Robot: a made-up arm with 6 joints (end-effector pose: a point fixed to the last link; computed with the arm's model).
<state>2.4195 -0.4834 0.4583 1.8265 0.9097 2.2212</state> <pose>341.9 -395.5 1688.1 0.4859 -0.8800 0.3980</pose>
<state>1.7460 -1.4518 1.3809 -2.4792 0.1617 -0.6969</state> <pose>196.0 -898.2 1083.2 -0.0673 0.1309 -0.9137</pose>
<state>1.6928 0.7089 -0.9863 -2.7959 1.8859 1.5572</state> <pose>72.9 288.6 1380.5 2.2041 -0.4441 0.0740</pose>
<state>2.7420 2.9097 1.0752 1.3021 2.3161 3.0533</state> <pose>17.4 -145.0 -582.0 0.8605 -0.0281 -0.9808</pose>
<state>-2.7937 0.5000 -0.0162 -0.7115 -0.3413 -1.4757</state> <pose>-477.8 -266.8 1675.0 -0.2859 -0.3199 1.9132</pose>
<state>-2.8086 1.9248 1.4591 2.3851 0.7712 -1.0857</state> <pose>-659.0 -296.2 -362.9 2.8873 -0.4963 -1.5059</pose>
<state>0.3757 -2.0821 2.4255 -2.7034 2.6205 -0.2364</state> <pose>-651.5 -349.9 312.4 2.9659 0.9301 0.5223</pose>
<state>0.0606 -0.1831 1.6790 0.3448 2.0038 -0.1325</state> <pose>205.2 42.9 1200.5 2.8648 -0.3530 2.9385</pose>
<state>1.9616 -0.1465 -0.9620 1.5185 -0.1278 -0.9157</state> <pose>322.0 -564.5 1481.9 -1.1745 -0.5044 -2.7618</pose>
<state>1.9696 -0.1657 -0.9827 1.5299 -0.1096 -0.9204</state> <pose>333.3 -585.3 1460.9 -1.2184 -0.4908 -2.7464</pose>
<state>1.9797 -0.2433 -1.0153 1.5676 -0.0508 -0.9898</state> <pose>364.7 -661.1 1395.3 -1.3358 -0.5001 -2.7466</pose>
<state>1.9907 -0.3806 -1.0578 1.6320 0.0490 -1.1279</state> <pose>411.3 -779.4 1269.1 -1.5456 -0.5536 -2.7436</pose>
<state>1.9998 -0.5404 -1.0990 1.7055 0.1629 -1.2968</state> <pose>453.6 -890.8 1103.4 -1.8236 -0.6456 -2.6918</pose>
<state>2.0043 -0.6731 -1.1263 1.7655 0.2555 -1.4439</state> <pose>477.2 -961.3 955.1 -2.0971 -0.7273 -2.5864</pose>
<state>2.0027 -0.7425 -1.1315 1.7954 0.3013 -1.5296</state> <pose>483.2 -992.6 878.3 -2.2550 -0.7704 -2.5050</pose>
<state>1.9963 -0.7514 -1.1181 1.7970 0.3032 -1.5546</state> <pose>479.6 -1001.4 875.4 -2.2657 -0.7906 -2.4974</pose>
